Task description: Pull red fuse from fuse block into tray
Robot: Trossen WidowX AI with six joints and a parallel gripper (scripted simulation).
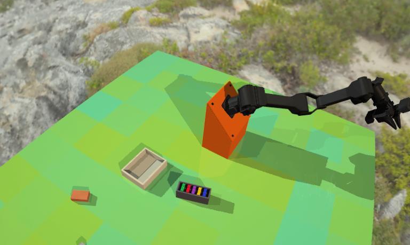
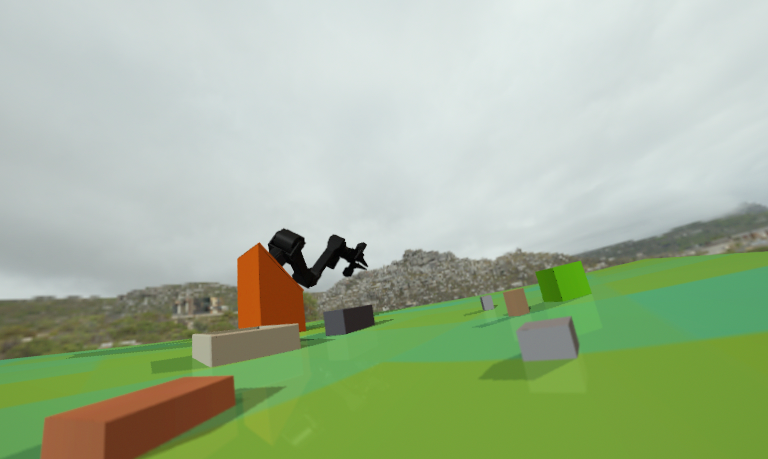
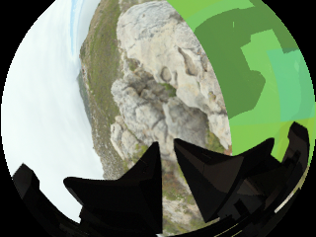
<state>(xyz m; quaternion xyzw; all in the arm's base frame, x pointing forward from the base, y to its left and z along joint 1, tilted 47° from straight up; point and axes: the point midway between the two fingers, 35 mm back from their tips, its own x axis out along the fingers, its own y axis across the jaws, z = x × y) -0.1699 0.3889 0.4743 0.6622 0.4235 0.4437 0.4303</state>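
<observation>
The red fuse lies 65 cm to the right of my gripper tip, 45 cm ahead of it and 20 cm below it. The rest, counted from my gripper tip: green cube 80 cm ahead, 61 cm to the right, 20 cm below; then tray 83 cm to the right, 44 cm ahead, 22 cm below.
</observation>
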